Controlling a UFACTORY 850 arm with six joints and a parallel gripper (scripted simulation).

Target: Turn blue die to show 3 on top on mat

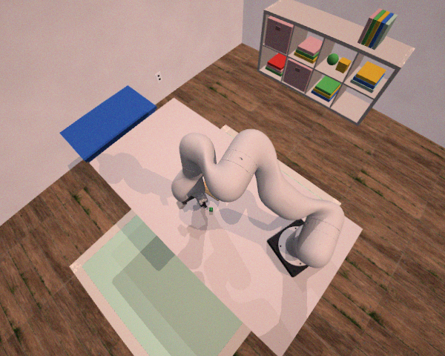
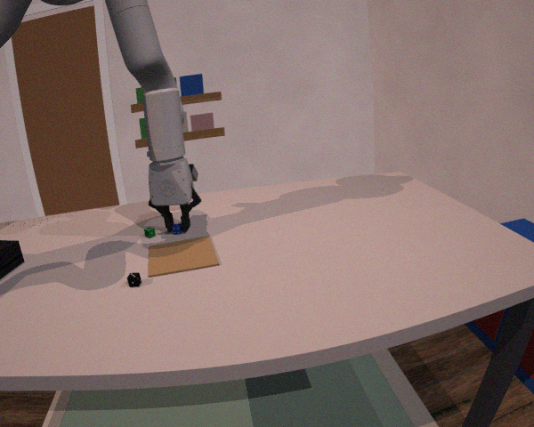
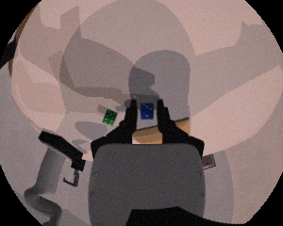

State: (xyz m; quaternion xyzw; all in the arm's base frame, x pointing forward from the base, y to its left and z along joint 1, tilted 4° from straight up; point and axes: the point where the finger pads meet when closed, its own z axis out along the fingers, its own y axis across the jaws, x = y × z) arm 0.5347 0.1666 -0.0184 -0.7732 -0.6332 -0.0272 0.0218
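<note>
The blue die is 1 cm to the right of my hand and 1 cm below it. From my hand the other things lie so: tan mat: 13 cm to the right, 2 cm below, 2 cm ahead; green die: 7 cm behind, 1 cm to the right, 1 cm below; black die: 24 cm to the right, 6 cm behind, 1 cm below.
</note>
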